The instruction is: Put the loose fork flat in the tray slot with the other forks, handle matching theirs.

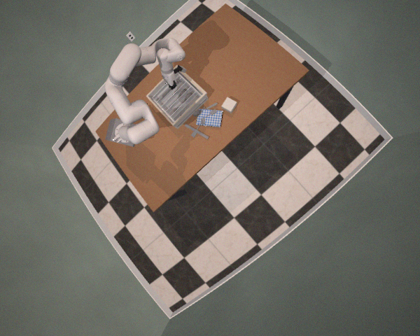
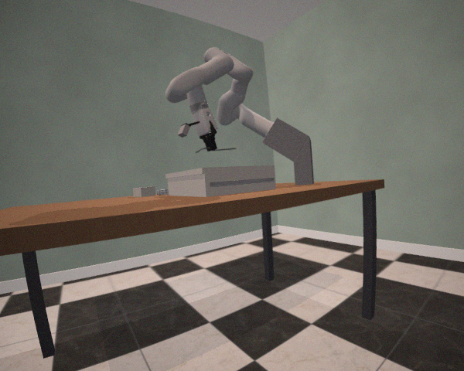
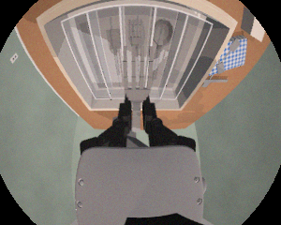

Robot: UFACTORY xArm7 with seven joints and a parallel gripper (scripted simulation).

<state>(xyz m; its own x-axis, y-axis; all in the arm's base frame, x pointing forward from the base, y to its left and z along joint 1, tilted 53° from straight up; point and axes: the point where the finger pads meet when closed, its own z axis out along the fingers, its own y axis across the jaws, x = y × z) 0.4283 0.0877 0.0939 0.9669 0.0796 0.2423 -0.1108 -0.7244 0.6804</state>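
My hand is 3 cm past the cutlery tray and 15 cm above it. From my hand the other things lie so: small pale block: 15 cm ahead, 36 cm to the right, 18 cm below; then blue checked napkin: 29 cm to the right, 19 cm below.
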